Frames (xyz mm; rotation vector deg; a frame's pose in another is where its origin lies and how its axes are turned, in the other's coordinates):
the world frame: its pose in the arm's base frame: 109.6 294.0 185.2 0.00 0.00 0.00
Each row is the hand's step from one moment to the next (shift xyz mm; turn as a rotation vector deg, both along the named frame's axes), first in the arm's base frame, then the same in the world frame.
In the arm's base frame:
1: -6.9 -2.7 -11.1 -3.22 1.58 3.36
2: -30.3 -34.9 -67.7 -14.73 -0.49 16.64
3: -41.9 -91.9 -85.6 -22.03 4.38 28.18
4: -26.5 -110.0 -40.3 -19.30 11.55 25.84
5: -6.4 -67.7 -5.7 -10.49 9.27 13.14
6: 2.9 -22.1 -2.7 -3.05 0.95 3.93
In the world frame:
1: -6.9 -2.7 -11.1 -3.22 1.58 3.36
2: -30.3 -34.9 -67.7 -14.73 -0.49 16.64
3: -41.9 -91.9 -85.6 -22.03 4.38 28.18
4: -26.5 -110.0 -40.3 -19.30 11.55 25.84
5: -6.4 -67.7 -5.7 -10.49 9.27 13.14
6: 2.9 -22.1 -2.7 -3.05 0.95 3.93

